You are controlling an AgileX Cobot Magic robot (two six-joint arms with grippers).
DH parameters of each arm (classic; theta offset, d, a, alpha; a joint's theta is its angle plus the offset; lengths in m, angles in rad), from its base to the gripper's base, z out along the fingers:
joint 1: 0 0.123 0 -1.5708
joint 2: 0.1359 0 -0.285 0
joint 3: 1.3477 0 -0.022 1.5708
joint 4: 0 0.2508 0 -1.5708
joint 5: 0 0 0.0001 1.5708
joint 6: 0 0.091 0 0
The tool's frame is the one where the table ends.
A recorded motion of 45 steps. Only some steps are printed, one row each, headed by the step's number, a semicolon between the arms.
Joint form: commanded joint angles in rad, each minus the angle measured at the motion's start. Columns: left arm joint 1, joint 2, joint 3, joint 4, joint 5, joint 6; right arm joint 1, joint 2, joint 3, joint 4, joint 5, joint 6.
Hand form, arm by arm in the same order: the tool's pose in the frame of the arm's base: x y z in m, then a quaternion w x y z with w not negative. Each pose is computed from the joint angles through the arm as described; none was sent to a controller.
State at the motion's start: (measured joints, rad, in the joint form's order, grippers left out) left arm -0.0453 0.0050 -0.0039 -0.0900 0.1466 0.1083; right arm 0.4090 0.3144 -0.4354 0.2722 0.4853 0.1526
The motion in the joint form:
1: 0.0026 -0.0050 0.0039 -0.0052 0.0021 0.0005; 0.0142 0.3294 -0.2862 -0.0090 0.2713 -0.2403
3: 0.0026 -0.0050 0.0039 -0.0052 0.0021 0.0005; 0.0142 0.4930 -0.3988 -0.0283 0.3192 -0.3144
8: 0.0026 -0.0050 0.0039 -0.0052 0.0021 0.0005; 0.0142 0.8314 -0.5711 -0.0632 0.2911 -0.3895
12: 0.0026 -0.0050 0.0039 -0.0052 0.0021 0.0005; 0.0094 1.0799 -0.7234 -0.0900 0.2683 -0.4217
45: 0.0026 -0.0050 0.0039 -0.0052 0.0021 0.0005; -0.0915 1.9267 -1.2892 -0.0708 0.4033 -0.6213
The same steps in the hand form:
1: 0.0563 -0.0037 0.1997 0.68512 0.02570 0.72783 -0.01474; 0.0993 0.0626 0.3376 0.43890 -0.18058 0.85708 0.20046
3: 0.0563 -0.0037 0.1997 0.68512 0.02570 0.72783 -0.01474; 0.1295 0.0757 0.3480 0.40428 -0.22161 0.87107 0.16937
8: 0.0563 -0.0037 0.1997 0.68512 0.02570 0.72783 -0.01474; 0.2060 0.1073 0.3393 0.35030 -0.25985 0.89069 0.12824
12: 0.0563 -0.0037 0.1997 0.68512 0.02570 0.72783 -0.01474; 0.2661 0.1307 0.3220 0.31997 -0.27727 0.89988 0.10473
45: 0.0563 -0.0037 0.1997 0.68512 0.02570 0.72783 -0.01474; 0.4384 0.1590 0.1491 0.13156 -0.32908 0.93203 0.07568

